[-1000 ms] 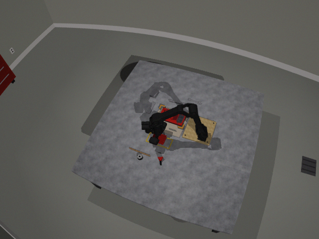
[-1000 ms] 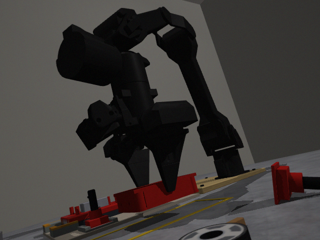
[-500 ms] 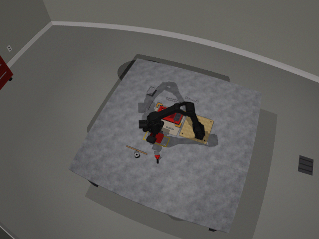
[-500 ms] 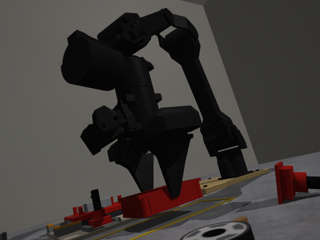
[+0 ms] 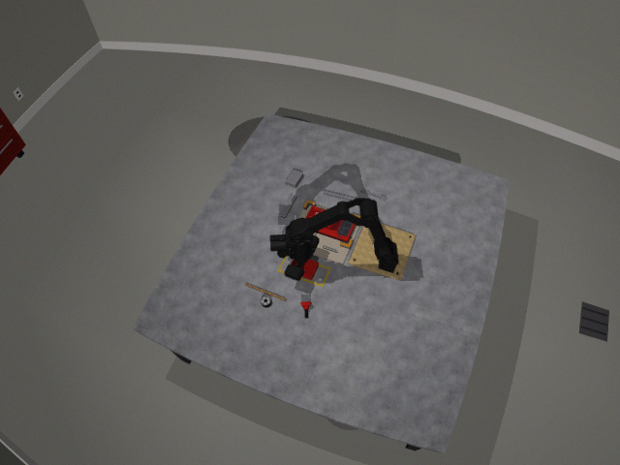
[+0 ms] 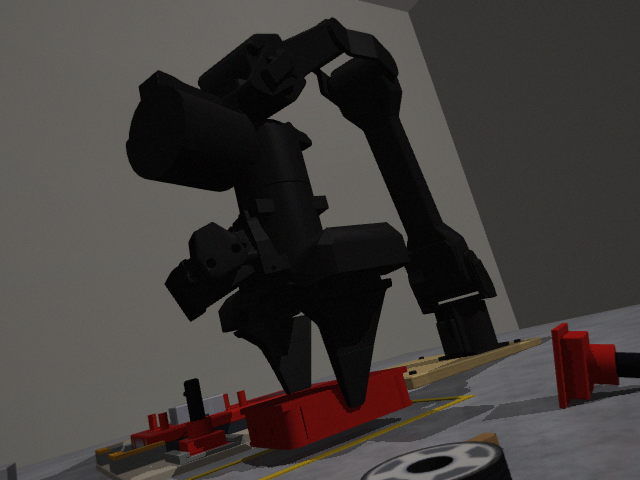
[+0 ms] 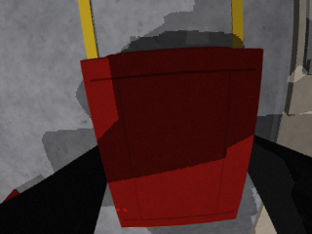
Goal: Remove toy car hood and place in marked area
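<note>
Right now my gripper tip is right at the red hood. From my gripper tip the other things lie so: wheel 8 cm ahead, 18 cm to the left, 1 cm below; thin wooden rod 10 cm ahead, 14 cm to the left, 2 cm below.
</note>
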